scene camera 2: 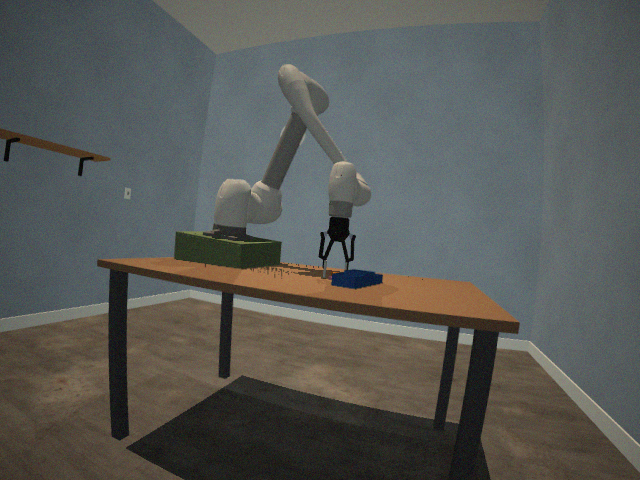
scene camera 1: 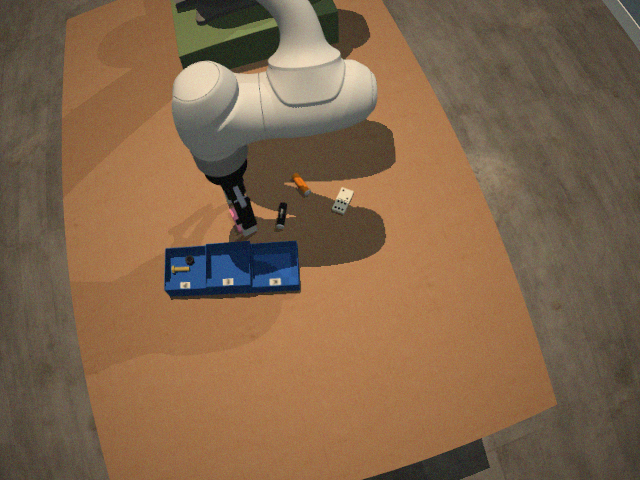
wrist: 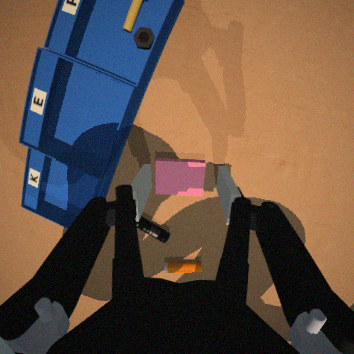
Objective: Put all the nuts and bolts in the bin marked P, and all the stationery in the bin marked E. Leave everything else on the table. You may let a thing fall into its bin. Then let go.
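Frame: origin at the arm's base, x right, y ahead, z up, level; millimetres.
Where they show: gripper, fingertip midpoint: (wrist: 183,176); arm's base, origin of the base link: (scene camera 2: 228,237).
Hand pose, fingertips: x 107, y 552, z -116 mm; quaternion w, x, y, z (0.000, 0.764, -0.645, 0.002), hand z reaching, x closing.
Note:
Things, the pixels of their top centre, and the offset from my fingertips. "pt": a spot on its surface instead.
- pink block, middle of its top: (wrist: 179,178) (scene camera 1: 242,216) dx -1, dy +5, dz +5 mm
- yellow bolt, middle of its top: (wrist: 131,5) (scene camera 1: 179,267) dx +144, dy +70, dz +16 mm
- dark hex nut, middle of its top: (wrist: 143,36) (scene camera 1: 189,259) dx +122, dy +58, dz +11 mm
- Bin E, surface spot: (wrist: 80,100) pt dx +60, dy +114, dz +2 mm
- Bin K, surface spot: (wrist: 56,185) pt dx -39, dy +144, dz +2 mm
- black cylinder, middle of its top: (wrist: 148,231) (scene camera 1: 281,214) dx -73, dy +28, dz +10 mm
- orange cylinder, middle of its top: (wrist: 182,270) (scene camera 1: 301,182) dx -128, dy -24, dz +10 mm
- white domino, middle of its top: (scene camera 1: 342,199) dx -192, dy +35, dz +2 mm
A pink block (scene camera 1: 233,213) (wrist: 172,177), like a pad of notes, lies on the table near the blue bins. My gripper (scene camera 1: 240,222) (scene camera 2: 336,272) (wrist: 183,176) is partly open and low over the table, with one finger on each side of the block; gaps show between block and fingers in the wrist view. A yellow bolt (scene camera 1: 180,269) (wrist: 132,16) and a dark hex nut (scene camera 1: 189,260) (wrist: 144,38) lie in bin P (scene camera 1: 195,279) (wrist: 107,50). Bin E (scene camera 1: 219,263) (wrist: 80,100) is the middle compartment, with nothing visible inside.
Bin K (scene camera 1: 271,263) (wrist: 56,185) adjoins bin E. A black cylinder (scene camera 1: 281,215) (wrist: 154,230), like a battery, lies close to the gripper. An orange cylinder (scene camera 1: 300,184) (wrist: 184,266) and a white domino (scene camera 1: 342,200) lie farther off. The arm stands on a green block (scene camera 2: 222,251).

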